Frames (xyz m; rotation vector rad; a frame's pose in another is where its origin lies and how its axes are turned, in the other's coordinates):
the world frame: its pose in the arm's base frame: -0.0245 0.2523 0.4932 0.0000 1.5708 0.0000
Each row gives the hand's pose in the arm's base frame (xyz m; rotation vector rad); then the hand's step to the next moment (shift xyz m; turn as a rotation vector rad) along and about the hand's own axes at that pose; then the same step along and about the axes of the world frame.
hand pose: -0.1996 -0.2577 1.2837 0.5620 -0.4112 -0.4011
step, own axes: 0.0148 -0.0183 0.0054 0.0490 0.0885 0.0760
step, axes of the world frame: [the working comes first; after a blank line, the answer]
step, axes of the arm's base frame: 0.0053 -0.0234 -0.0026 0.0273 0.0132 0.1228

0.0026 -0.0234 0.0053 -0.1228 0.0132 0.0273
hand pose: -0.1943 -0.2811 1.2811 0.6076 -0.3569 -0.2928
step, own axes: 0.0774 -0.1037 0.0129 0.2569 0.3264 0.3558
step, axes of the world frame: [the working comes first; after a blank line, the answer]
step, axes of the arm's base frame: 0.0475 -0.1162 -0.0339 0.1385 -0.0171 0.5288

0.0339 -0.1162 0.0475 -0.5288 -0.0171 0.1385
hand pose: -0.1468 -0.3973 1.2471 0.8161 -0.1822 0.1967
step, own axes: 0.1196 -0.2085 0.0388 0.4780 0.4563 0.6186
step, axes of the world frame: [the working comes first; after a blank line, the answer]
step, axes of the arm's base frame: 0.1630 -0.1556 -0.0922 0.2982 -0.1008 0.8487

0.0922 -0.1556 0.1630 -0.8487 -0.1008 0.2982
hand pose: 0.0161 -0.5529 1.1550 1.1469 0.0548 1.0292
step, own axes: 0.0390 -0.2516 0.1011 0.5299 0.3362 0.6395
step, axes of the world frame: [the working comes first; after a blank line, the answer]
step, axes of the arm's base frame: 0.2358 -0.0534 -0.1288 0.4154 -0.0835 0.7895

0.1288 -0.0534 0.2358 -0.7895 -0.0835 0.4153
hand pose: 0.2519 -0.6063 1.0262 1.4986 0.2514 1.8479
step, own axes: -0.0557 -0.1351 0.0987 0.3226 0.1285 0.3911
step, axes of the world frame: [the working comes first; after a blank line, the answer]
step, axes of the arm's base frame: 0.1484 0.0325 -0.0896 0.2859 0.0030 0.4380

0.0896 0.0325 0.1484 -0.4380 0.0030 0.2859
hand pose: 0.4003 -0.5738 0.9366 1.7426 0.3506 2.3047
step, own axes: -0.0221 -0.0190 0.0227 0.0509 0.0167 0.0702
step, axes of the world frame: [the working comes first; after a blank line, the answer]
step, axes of the arm's base frame: 0.0285 0.0120 -0.0203 0.0534 0.0043 0.0702

0.0203 0.0120 0.0285 -0.0702 0.0043 0.0534
